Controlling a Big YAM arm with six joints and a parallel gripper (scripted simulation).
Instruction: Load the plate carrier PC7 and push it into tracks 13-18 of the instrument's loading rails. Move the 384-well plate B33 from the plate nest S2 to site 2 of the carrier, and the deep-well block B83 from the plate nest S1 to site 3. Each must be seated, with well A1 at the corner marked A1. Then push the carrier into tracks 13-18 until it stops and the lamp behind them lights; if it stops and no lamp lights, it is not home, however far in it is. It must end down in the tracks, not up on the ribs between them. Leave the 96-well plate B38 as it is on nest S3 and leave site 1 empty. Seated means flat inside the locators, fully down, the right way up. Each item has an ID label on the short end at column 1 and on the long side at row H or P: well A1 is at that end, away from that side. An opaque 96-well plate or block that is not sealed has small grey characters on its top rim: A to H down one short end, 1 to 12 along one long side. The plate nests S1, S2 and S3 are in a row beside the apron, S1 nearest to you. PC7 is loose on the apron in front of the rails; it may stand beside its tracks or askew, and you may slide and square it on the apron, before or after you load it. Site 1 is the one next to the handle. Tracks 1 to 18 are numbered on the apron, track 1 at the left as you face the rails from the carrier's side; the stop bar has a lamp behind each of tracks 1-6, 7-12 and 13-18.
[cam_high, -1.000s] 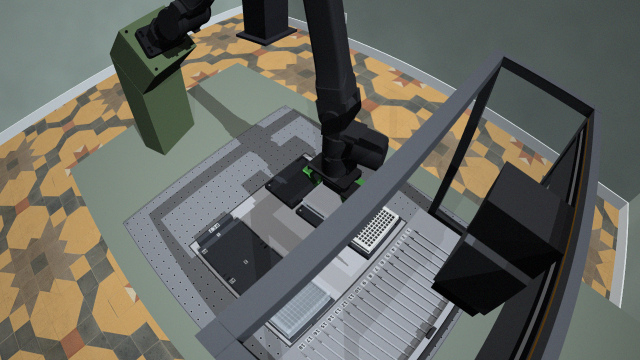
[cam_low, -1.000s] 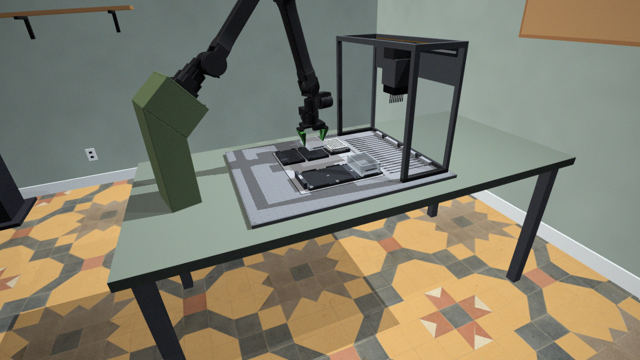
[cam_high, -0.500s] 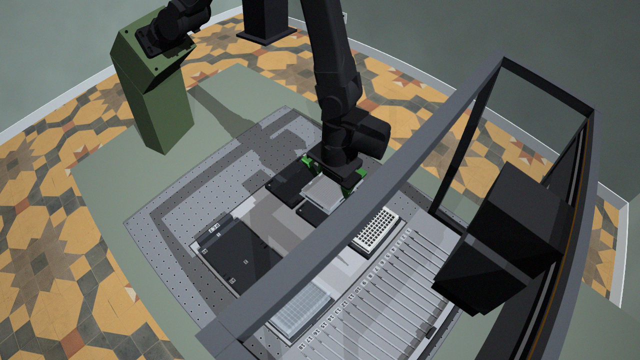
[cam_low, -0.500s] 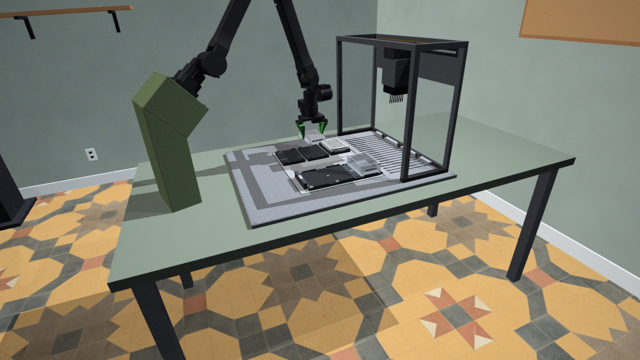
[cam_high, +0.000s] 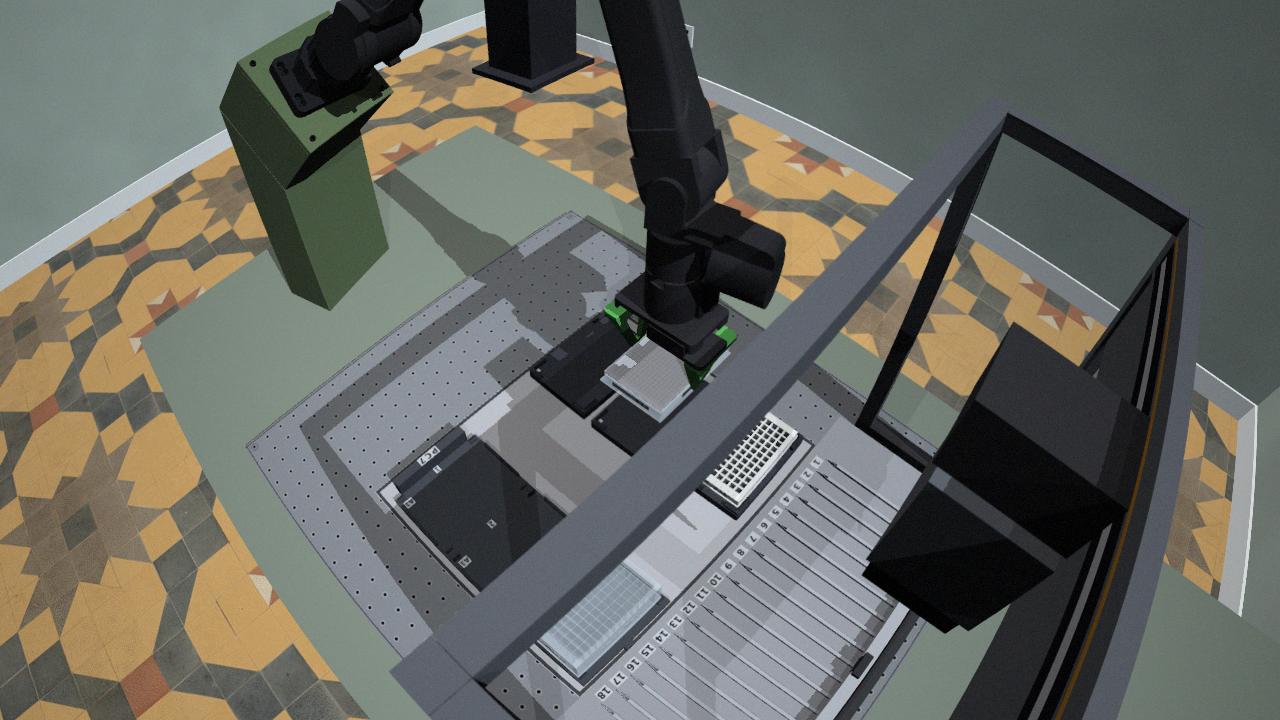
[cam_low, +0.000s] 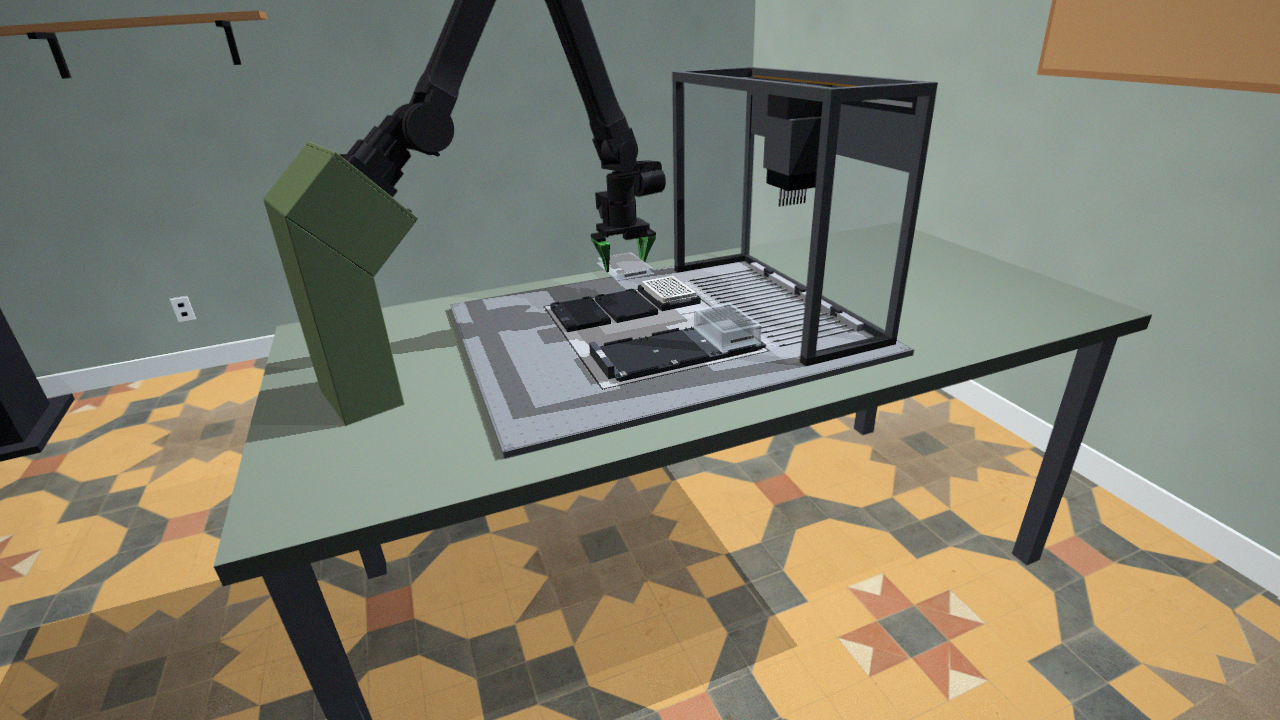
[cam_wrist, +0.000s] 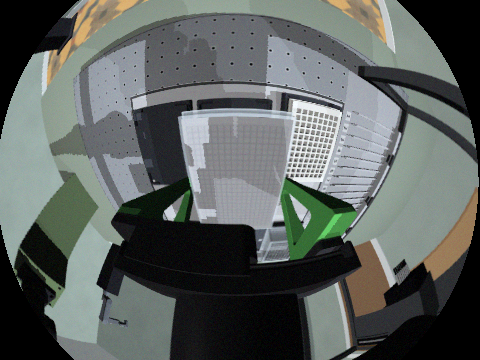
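My hand is 25 cm to the left of the dark plate carrier PC7 and 9 cm above it. Also, from my hand: 384-well plate B33: right at my hand; white 96-well plate B38: 11 cm ahead, 1 cm to the left, 8 cm below; plate nest S2: 10 cm below.
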